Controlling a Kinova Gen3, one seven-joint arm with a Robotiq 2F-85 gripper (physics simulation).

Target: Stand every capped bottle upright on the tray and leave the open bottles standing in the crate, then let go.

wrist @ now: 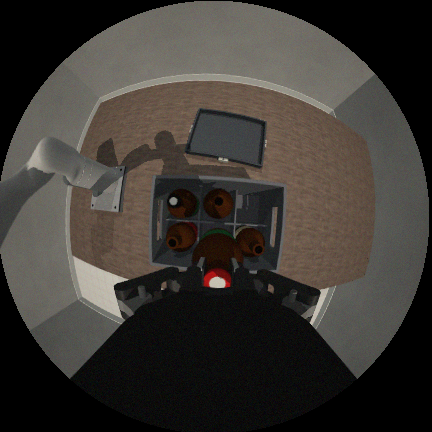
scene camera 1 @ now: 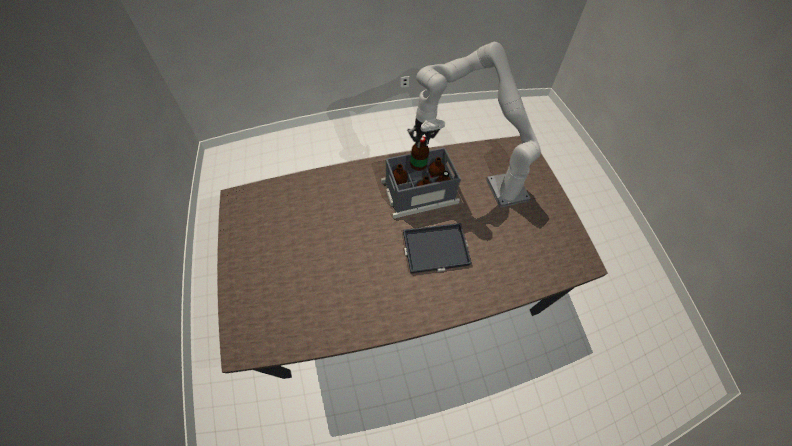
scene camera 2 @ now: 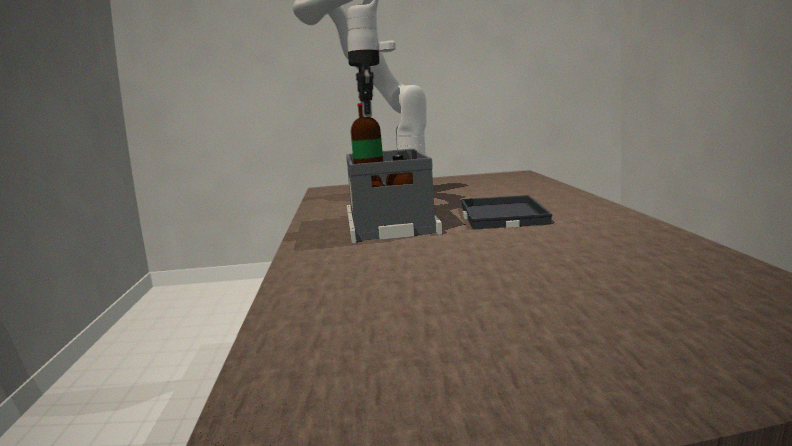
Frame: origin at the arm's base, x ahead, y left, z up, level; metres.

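Seen in the pictures: gripper, fingertip midpoint: (wrist: 217,264) (scene camera 1: 421,145) (scene camera 2: 366,117); arm's base, link origin: (wrist: 109,180) (scene camera 1: 507,192).
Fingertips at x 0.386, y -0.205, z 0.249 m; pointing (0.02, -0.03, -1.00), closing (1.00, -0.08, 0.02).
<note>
Pixels of each thing's top centre, then the offset from my fingertips to it. "spot": a spot on its surface instead.
- red-capped brown bottle, top centre: (wrist: 218,282) (scene camera 2: 363,102) (scene camera 1: 421,138) dx +0.000, dy -0.005, dz +0.035 m
- grey crate, top centre: (wrist: 217,225) (scene camera 2: 385,155) (scene camera 1: 422,168) dx +0.003, dy +0.038, dz -0.099 m
- bottle with a white-topped cap, top centre: (wrist: 173,200) (scene camera 1: 446,173) dx -0.082, dy +0.091, dz -0.112 m
- dark tray, surface spot: (scene camera 2: 504,210) spot: dx +0.027, dy +0.345, dz -0.269 m
My gripper (scene camera 1: 421,141) (scene camera 2: 366,111) (wrist: 217,264) is shut on the neck of the red-capped brown bottle (scene camera 1: 419,150) (scene camera 2: 366,130) (wrist: 217,250) with a green band. It holds this bottle roughly upright and raised over the back middle of the grey crate (scene camera 1: 401,200) (scene camera 2: 387,206); the crate rim hides its lower end in scene camera 2. In the wrist view, a bottle with a white-topped cap (wrist: 173,201) stands in a crate corner. Three open bottles, one (wrist: 218,202), another (wrist: 181,237) and a third (wrist: 249,241), stand in other compartments. The dark tray (scene camera 1: 437,249) (scene camera 2: 504,210) (wrist: 227,137) holds no bottle.
White strips (scene camera 1: 426,208) (scene camera 2: 396,231) lie along the crate's base. Small white blocks (scene camera 1: 441,269) (scene camera 2: 512,223) sit at the tray's edges. The crate walls and dividers surround the compartments. The arm's base plate (scene camera 1: 493,191) (wrist: 107,200) is on the table beside the crate.
</note>
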